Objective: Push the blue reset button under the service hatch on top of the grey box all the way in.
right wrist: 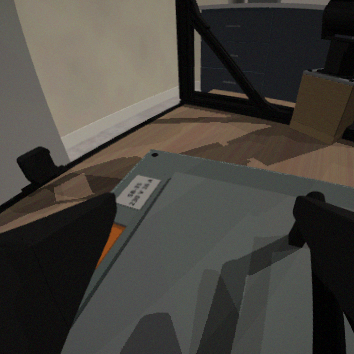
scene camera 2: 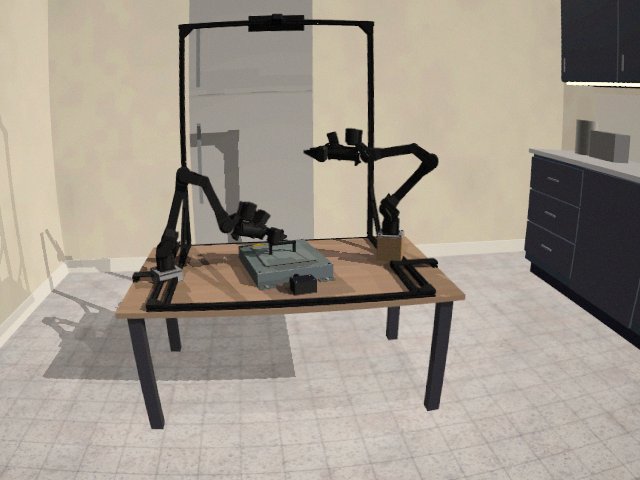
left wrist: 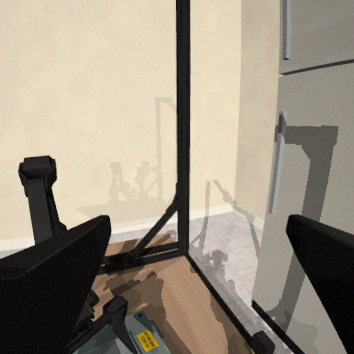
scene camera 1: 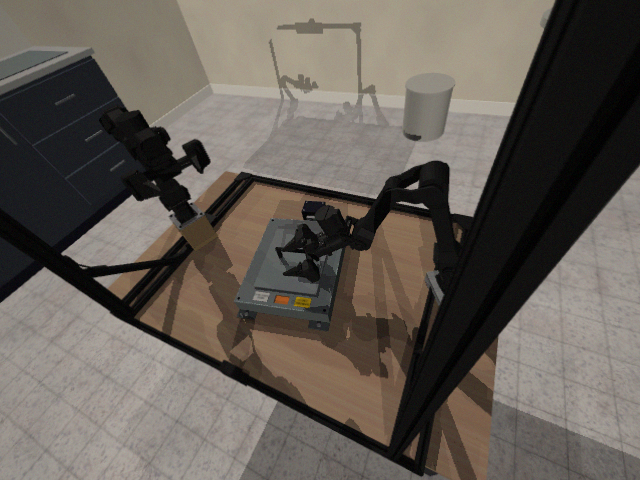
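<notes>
The grey box [scene camera 1: 279, 311] [scene camera 2: 294, 276] [left wrist: 111, 345] [right wrist: 225, 170] stands on the table. Its service hatch [scene camera 1: 271, 283] [scene camera 2: 306, 253] [right wrist: 200, 220] lies flat and closed on top, with a black bar handle [scene camera 1: 294, 252] [scene camera 2: 283, 241]. The blue button does not show in any view. My right gripper [scene camera 1: 284, 261] [scene camera 2: 281, 237] [right wrist: 206, 203] is open and empty, low over the hatch at the handle. In the right wrist view the handle is partly hidden by the right-hand finger; contact cannot be told. My left gripper [scene camera 1: 172, 171] [scene camera 2: 308, 152] [left wrist: 199, 223] is open and empty, high above the table.
A small dark block [scene camera 1: 313, 209] [scene camera 2: 303, 284] sits close beside the box. White, orange and yellow labels line one edge of the box top. Black frame rails run along the table [scene camera 1: 361, 403] [scene camera 2: 227, 294]. My left arm stands on a wooden block [scene camera 1: 200, 233] [scene camera 2: 389, 249] [right wrist: 322, 105].
</notes>
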